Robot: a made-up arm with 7 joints. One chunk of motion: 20 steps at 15 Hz.
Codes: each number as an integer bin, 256 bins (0 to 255) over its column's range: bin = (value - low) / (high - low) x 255, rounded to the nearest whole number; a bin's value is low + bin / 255 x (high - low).
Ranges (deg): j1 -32..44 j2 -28..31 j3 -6..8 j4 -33..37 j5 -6..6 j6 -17..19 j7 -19..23
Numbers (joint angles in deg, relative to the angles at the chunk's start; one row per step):
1: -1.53 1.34 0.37 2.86 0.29 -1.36 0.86
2: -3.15 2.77 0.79 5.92 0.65 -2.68 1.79
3: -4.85 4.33 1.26 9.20 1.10 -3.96 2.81
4: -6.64 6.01 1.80 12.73 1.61 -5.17 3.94
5: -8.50 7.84 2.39 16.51 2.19 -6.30 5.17
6: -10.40 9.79 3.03 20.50 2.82 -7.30 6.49
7: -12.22 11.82 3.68 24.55 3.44 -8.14 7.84
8: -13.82 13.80 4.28 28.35 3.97 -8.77 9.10
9: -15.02 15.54 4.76 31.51 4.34 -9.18 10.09
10: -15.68 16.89 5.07 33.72 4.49 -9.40 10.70
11: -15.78 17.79 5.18 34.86 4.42 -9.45 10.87
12: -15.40 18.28 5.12 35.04 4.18 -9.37 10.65
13: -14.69 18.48 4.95 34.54 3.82 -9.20 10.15
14: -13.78 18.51 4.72 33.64 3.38 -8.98 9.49
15: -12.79 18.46 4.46 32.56 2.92 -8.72 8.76
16: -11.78 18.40 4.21 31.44 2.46 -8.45 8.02
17: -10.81 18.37 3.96 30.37 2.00 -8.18 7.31
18: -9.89 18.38 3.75 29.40 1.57 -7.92 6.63
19: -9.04 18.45 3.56 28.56 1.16 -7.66 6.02
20: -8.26 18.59 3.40 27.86 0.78 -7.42 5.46
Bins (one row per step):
1: 102 127 116 131 134 111 121
2: 97 133 124 142 141 101 126
3: 91 140 132 154 151 92 132
4: 85 147 142 167 162 84 139
5: 79 155 153 180 174 76 147
6: 72 163 164 195 187 69 155
7: 66 172 176 210 201 63 163
8: 61 181 187 223 212 58 171
9: 57 188 196 235 220 55 177
10: 55 194 202 243 223 54 180
11: 54 198 204 247 221 53 181
12: 56 200 203 248 216 54 180
13: 58 201 199 246 209 55 177
14: 61 201 195 243 199 57 173
15: 64 201 191 239 190 59 169
16: 68 201 186 235 180 61 164
17: 71 200 181 231 170 62 160
18: 74 200 178 227 161 64 156
19: 77 201 174 224 152 66 152
20: 80 201 171 222 144 68 149

